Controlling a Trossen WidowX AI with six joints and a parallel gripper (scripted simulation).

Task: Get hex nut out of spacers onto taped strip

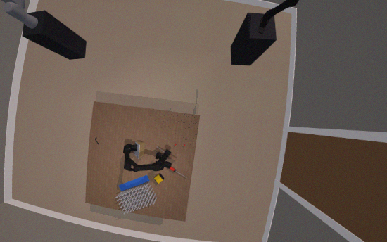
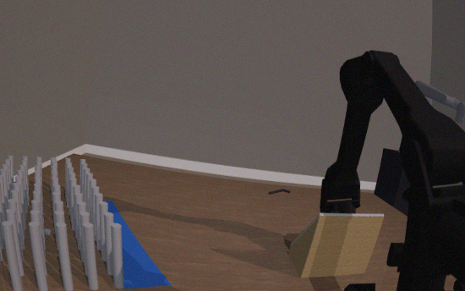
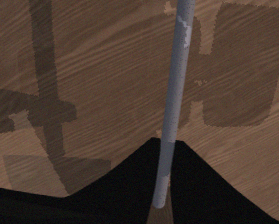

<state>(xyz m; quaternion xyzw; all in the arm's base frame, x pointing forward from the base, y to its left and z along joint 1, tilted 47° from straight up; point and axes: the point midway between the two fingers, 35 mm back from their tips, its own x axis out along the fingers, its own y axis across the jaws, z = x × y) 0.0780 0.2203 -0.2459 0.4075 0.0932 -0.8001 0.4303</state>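
My gripper tip is 20 mm past the wooden-handled rod tool and 30 mm to the left of it. The rest, counted from my gripper tip: yellow block (300 mm ahead, 100 mm to the right, 10 mm below); small hex nut (520 mm ahead, 360 mm to the right, 30 mm below); blue taped strip (380 mm ahead, 420 mm to the right, 30 mm below).
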